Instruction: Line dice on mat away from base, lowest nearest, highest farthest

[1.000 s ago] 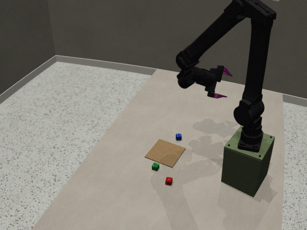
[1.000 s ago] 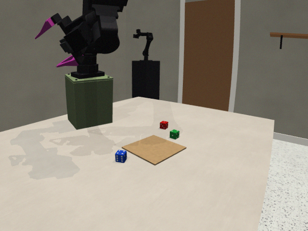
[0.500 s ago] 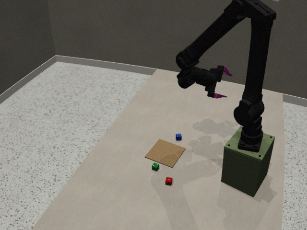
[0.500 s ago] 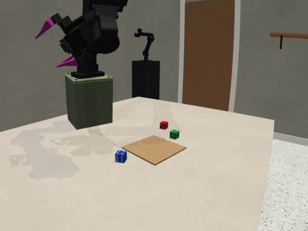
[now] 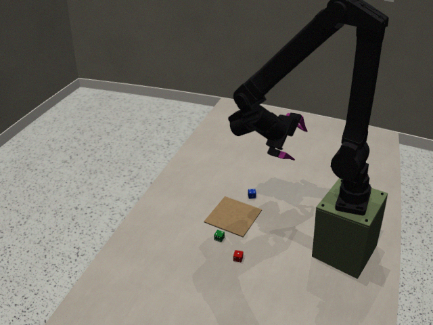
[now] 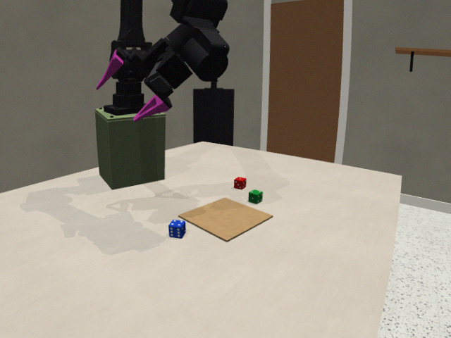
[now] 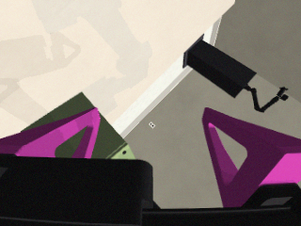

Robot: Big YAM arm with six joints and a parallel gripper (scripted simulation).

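My gripper is now 6 cm short of the red die, 30 cm to the right of it and 22 cm above it. From my hand the other things lie so: blue die 13 cm ahead, 3 cm to the left, 22 cm below; then tan mat 15 cm ahead, 14 cm to the left, 24 cm below; then green die 15 cm ahead, 25 cm to the left, 22 cm below.
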